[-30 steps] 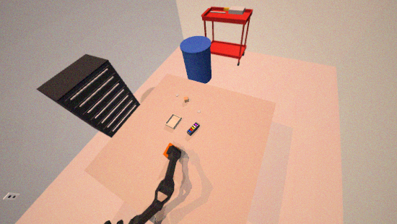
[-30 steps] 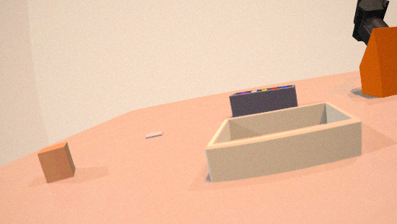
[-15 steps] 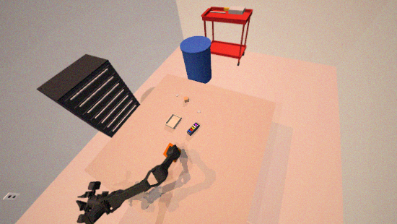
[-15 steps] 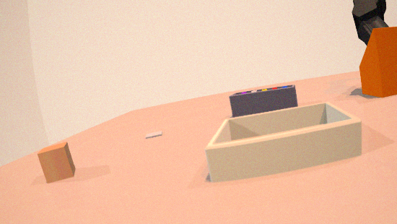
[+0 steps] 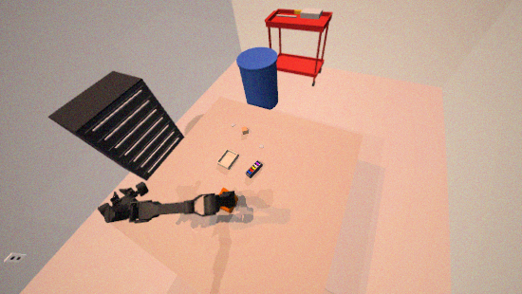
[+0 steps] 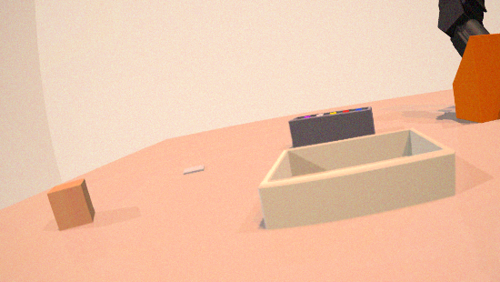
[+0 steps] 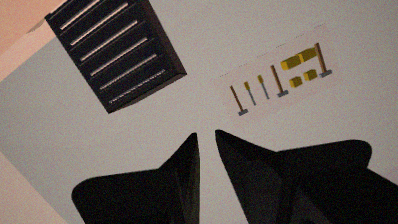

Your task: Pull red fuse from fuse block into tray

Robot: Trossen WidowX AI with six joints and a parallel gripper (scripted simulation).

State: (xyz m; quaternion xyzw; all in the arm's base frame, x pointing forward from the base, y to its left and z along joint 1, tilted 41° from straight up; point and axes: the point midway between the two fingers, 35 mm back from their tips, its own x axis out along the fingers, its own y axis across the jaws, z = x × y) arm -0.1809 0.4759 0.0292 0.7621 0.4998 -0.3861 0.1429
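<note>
Now: the red fuse 45 cm ahead of my gripper tip, 44 cm to the right of it and 38 cm below it. Also, from my gripper tip: blue fuse 43 cm ahead, 43 cm to the right, 38 cm below; then cream tray 49 cm ahead, 23 cm to the right, 40 cm below; then yellow fuse 46 cm ahead, 44 cm to the right, 38 cm below.
</note>
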